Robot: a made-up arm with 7 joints. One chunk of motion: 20 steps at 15 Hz.
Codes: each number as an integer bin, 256 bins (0 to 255) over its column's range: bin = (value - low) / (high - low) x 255, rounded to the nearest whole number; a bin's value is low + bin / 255 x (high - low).
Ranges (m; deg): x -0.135..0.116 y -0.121..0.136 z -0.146..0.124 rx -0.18..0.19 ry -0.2..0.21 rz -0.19..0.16
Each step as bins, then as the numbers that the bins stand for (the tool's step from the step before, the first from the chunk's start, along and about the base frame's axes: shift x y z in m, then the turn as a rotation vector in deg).
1 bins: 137 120 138 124 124 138
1 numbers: -0.00015 -0.00006 0.00012 0.000 -0.001 -0.001
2 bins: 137 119 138 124 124 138
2 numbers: -0.00015 -0.00107 0.00012 0.000 -0.001 -0.001
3 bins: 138 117 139 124 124 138
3 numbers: 0.00084 -0.00308 0.00118 0.000 -0.001 -0.001
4 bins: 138 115 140 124 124 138
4 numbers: 0.00084 -0.00510 0.00224 0.000 -0.001 -0.001
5 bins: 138 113 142 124 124 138
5 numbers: 0.00084 -0.00711 0.00435 0.000 -0.001 -0.001
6 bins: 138 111 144 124 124 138
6 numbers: 0.00084 -0.00913 0.00647 0.000 -0.001 -0.001
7 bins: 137 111 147 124 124 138
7 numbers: -0.00015 -0.00913 0.00965 0.000 -0.001 -0.001
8 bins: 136 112 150 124 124 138
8 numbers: -0.00113 -0.00812 0.01282 0.000 -0.001 -0.001
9 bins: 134 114 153 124 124 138
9 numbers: -0.00310 -0.00611 0.01600 0.000 -0.001 -0.001
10 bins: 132 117 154 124 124 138
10 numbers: -0.00507 -0.00308 0.01706 0.000 -0.001 -0.001
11 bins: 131 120 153 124 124 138
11 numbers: -0.00605 -0.00006 0.01600 0.000 -0.001 -0.001
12 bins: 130 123 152 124 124 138
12 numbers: -0.00704 0.00296 0.01494 0.000 -0.001 -0.001
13 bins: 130 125 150 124 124 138
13 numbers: -0.00704 0.00498 0.01282 0.000 -0.001 -0.001
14 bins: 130 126 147 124 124 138
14 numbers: -0.00704 0.00599 0.00965 0.000 -0.001 -0.001
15 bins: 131 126 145 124 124 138
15 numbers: -0.00605 0.00599 0.00753 0.000 -0.001 -0.001
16 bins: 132 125 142 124 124 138
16 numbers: -0.00507 0.00498 0.00435 0.000 -0.001 -0.001
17 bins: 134 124 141 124 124 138
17 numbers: -0.00310 0.00397 0.00329 0.000 -0.001 -0.001
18 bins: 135 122 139 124 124 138
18 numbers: -0.00212 0.00196 0.00118 0.000 -0.001 -0.001
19 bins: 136 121 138 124 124 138
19 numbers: -0.00113 0.00095 0.00012 0.000 -0.001 -0.001
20 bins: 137 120 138 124 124 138
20 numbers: -0.00015 -0.00006 0.00012 0.000 -0.001 -0.001
